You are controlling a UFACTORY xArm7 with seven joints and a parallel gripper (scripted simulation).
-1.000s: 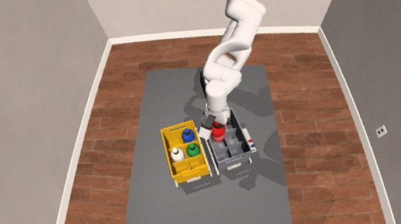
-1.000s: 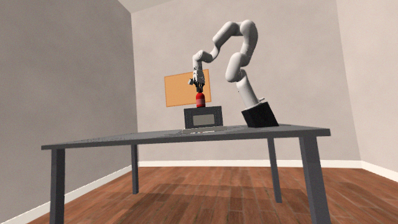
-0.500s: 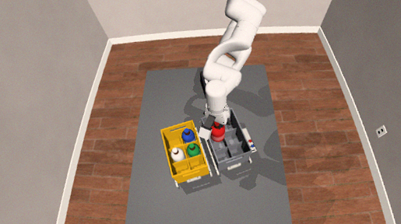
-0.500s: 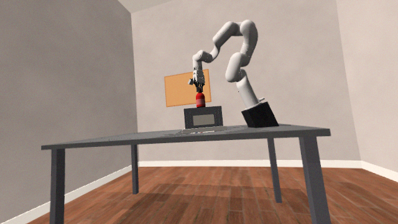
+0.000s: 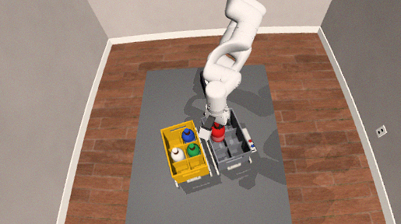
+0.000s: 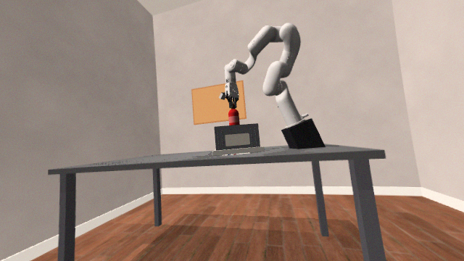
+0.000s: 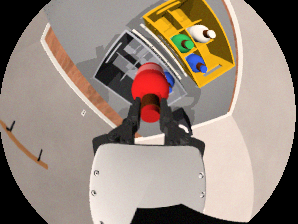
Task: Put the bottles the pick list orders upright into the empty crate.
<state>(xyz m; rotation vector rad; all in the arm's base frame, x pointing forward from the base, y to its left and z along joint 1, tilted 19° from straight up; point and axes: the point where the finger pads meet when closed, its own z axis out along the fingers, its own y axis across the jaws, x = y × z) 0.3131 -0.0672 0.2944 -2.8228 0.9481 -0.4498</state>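
My hand is 7 cm above the red-label bottle. Also, from my hand: grey crate: 1 cm behind, 4 cm to the left, 25 cm below; then yellow crate: 2 cm ahead, 19 cm to the right, 25 cm below; then green bottle: 2 cm ahead, 14 cm to the right, 24 cm below.
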